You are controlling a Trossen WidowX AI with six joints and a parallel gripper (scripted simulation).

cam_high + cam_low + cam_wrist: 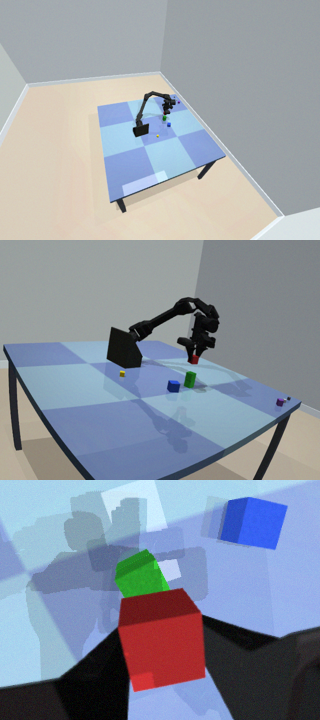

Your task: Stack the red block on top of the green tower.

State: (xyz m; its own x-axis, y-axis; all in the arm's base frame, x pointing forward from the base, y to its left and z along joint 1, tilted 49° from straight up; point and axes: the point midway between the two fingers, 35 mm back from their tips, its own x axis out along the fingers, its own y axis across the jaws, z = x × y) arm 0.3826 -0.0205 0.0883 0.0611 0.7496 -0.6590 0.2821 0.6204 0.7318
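Right now my gripper tip is 12 cm to the left of the blue block and 10 cm above it. The rest, counted from my gripper tip: small yellow block: 22 cm behind, 21 cm to the right, 11 cm below; then red block: 1 cm above; then purple block: 44 cm ahead, 25 cm to the left, 11 cm below.
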